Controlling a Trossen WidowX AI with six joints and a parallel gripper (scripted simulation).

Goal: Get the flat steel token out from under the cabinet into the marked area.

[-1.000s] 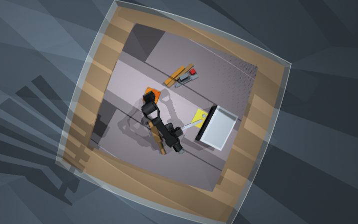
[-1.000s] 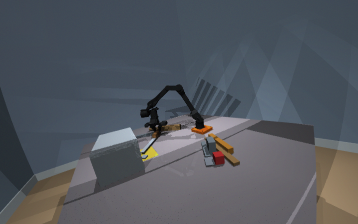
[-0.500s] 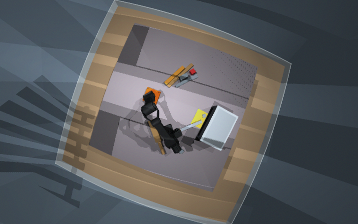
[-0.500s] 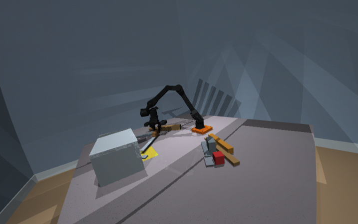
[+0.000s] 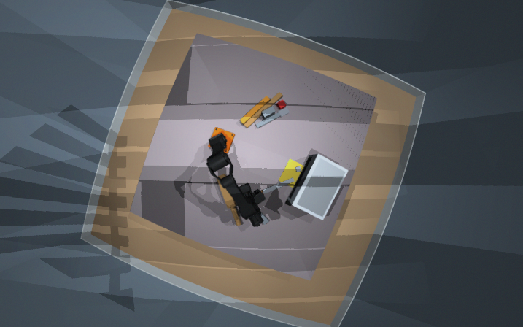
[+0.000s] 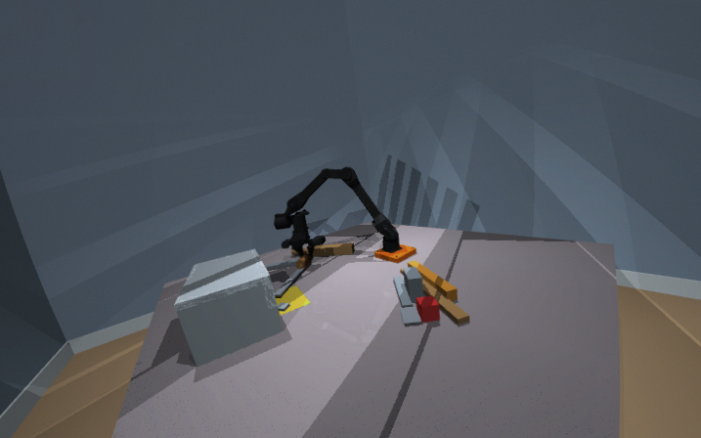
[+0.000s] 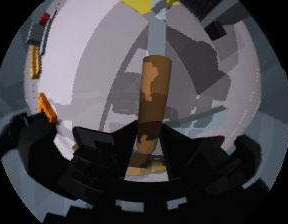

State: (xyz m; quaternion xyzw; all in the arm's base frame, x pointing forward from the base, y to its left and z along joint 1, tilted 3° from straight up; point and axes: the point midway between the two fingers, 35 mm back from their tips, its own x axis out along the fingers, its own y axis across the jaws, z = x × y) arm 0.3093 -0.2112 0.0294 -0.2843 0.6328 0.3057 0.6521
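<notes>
My gripper tip is now 9 cm past the wooden paddle and 9 cm to the left of it. Round my gripper tip: thin grey bar 8 cm ahead, 7 cm to the right, 1 cm below; then grey block 13 cm behind, 49 cm to the left, 1 cm above; then steel token 18 cm ahead, 28 cm to the left, 2 cm below.
</notes>
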